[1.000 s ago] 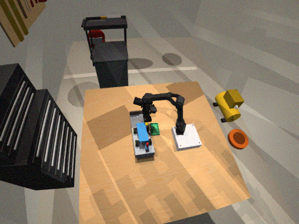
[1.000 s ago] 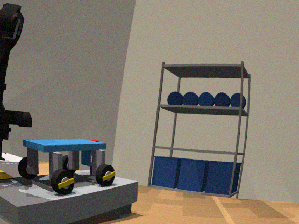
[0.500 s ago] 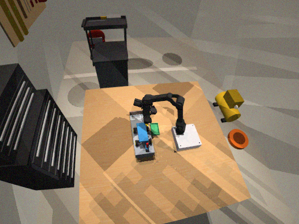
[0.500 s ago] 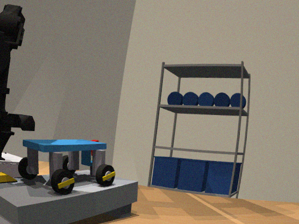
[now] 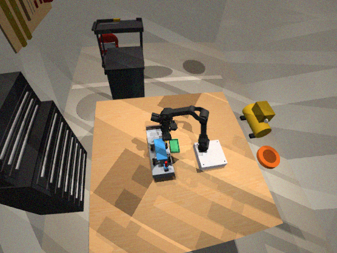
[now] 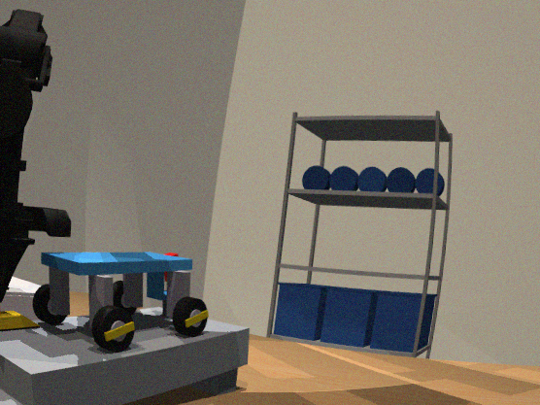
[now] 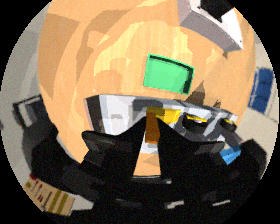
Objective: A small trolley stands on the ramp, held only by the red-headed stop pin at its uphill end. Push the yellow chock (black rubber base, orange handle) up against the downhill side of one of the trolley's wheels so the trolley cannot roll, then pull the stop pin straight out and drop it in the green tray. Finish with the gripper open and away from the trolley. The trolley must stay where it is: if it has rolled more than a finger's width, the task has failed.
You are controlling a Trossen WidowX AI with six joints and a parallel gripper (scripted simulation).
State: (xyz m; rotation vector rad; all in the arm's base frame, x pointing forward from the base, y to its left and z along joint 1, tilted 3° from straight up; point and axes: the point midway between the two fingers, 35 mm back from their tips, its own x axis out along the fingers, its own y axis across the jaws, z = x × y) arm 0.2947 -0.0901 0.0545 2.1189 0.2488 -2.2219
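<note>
Right now the red-headed stop pin is 260 mm to the left of my gripper tip and 50 mm above it. Also, from my gripper tip: green tray 80 mm behind, 40 mm to the left, 90 mm below; grey ramp 40 mm ahead, 140 mm to the left, 40 mm below; yellow chock 20 mm to the left, 10 mm below.
</note>
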